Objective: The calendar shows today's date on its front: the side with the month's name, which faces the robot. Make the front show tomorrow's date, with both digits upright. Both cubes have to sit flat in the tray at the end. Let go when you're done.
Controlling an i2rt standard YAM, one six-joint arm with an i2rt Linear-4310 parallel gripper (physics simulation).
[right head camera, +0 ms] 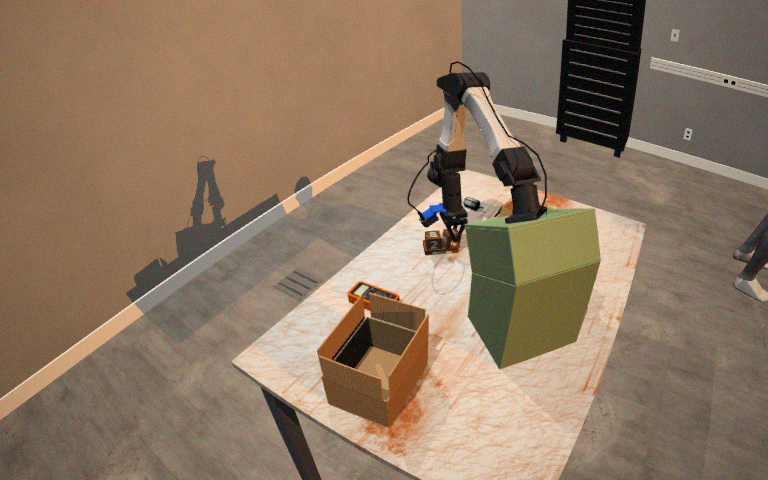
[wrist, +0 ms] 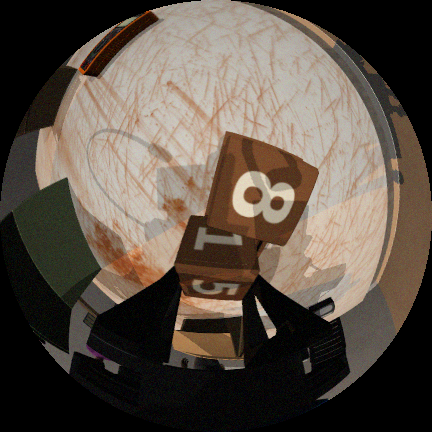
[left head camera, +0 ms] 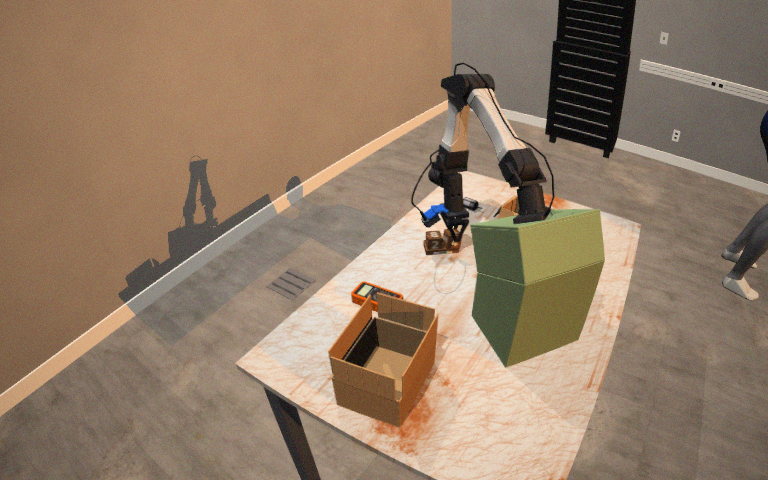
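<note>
The tray [left head camera: 444, 252] [right head camera: 442, 252] is on the table below the arm's wrist. A brown cube [left head camera: 433, 240] [right head camera: 433, 240] [wrist: 230, 215] sits at its left end in the head views, with an 8 on top and a 2 on the side towards the head cameras. My gripper [left head camera: 455, 242] [right head camera: 455, 238] [wrist: 214, 268] points down at the tray's right end and is shut on the other brown cube [wrist: 215, 255], right beside the 8 cube. The held cube shows a 1 on top and a 5 on one side in the wrist view. Its underside is hidden, and I cannot tell whether it touches the tray.
A tall green container [left head camera: 543, 305] [right head camera: 538, 311] stands right of the tray. An orange multimeter [left head camera: 364, 290] [right head camera: 360, 290] [wrist: 122, 45] and an open cardboard box [left head camera: 362, 390] [right head camera: 353, 390] are nearer the head cameras. A dark cylinder [left head camera: 470, 203] [right head camera: 471, 202] lies behind the gripper.
</note>
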